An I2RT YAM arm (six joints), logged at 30 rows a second.
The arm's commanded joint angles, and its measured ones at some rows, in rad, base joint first. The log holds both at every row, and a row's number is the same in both.
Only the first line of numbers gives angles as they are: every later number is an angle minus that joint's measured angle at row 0.
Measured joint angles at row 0: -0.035 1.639 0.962 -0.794 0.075 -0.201
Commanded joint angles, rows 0 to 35: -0.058 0.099 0.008 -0.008 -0.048 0.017; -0.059 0.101 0.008 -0.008 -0.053 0.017; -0.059 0.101 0.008 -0.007 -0.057 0.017; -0.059 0.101 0.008 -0.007 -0.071 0.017; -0.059 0.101 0.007 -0.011 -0.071 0.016; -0.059 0.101 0.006 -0.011 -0.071 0.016; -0.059 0.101 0.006 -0.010 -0.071 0.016; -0.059 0.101 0.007 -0.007 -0.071 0.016; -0.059 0.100 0.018 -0.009 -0.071 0.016; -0.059 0.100 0.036 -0.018 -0.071 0.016; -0.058 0.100 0.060 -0.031 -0.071 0.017; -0.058 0.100 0.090 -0.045 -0.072 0.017; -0.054 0.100 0.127 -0.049 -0.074 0.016; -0.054 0.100 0.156 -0.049 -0.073 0.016; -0.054 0.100 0.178 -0.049 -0.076 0.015; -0.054 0.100 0.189 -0.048 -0.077 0.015; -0.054 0.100 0.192 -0.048 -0.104 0.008; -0.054 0.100 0.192 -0.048 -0.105 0.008; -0.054 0.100 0.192 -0.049 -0.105 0.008; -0.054 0.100 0.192 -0.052 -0.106 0.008; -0.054 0.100 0.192 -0.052 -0.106 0.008; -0.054 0.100 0.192 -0.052 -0.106 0.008; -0.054 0.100 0.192 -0.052 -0.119 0.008; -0.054 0.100 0.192 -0.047 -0.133 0.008; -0.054 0.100 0.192 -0.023 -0.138 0.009; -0.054 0.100 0.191 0.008 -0.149 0.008; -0.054 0.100 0.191 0.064 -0.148 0.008; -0.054 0.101 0.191 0.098 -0.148 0.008; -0.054 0.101 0.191 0.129 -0.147 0.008; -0.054 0.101 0.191 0.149 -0.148 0.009; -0.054 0.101 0.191 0.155 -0.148 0.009; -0.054 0.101 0.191 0.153 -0.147 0.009; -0.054 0.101 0.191 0.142 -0.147 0.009; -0.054 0.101 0.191 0.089 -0.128 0.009; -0.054 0.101 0.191 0.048 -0.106 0.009; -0.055 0.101 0.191 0.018 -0.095 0.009
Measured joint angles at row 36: -0.056 0.097 0.183 0.061 -0.129 0.007
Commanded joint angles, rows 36 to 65: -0.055 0.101 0.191 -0.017 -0.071 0.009; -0.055 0.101 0.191 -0.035 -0.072 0.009; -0.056 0.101 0.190 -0.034 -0.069 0.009; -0.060 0.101 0.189 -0.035 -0.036 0.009; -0.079 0.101 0.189 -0.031 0.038 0.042; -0.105 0.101 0.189 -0.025 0.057 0.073; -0.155 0.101 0.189 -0.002 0.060 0.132; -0.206 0.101 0.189 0.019 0.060 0.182; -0.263 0.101 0.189 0.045 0.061 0.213; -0.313 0.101 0.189 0.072 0.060 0.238; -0.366 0.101 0.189 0.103 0.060 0.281; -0.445 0.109 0.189 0.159 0.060 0.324; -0.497 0.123 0.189 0.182 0.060 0.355; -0.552 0.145 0.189 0.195 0.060 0.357; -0.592 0.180 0.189 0.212 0.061 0.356; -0.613 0.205 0.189 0.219 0.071 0.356; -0.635 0.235 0.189 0.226 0.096 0.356; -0.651 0.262 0.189 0.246 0.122 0.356; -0.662 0.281 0.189 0.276 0.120 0.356; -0.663 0.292 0.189 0.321 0.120 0.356; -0.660 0.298 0.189 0.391 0.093 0.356; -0.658 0.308 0.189 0.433 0.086 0.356; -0.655 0.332 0.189 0.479 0.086 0.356; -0.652 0.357 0.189 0.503 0.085 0.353; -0.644 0.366 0.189 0.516 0.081 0.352; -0.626 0.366 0.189 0.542 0.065 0.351; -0.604 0.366 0.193 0.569 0.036 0.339; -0.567 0.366 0.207 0.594 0.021 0.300; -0.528 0.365 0.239 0.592 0.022 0.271; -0.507 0.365 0.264 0.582 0.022 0.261
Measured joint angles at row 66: -0.582 0.339 0.201 0.586 0.066 0.318
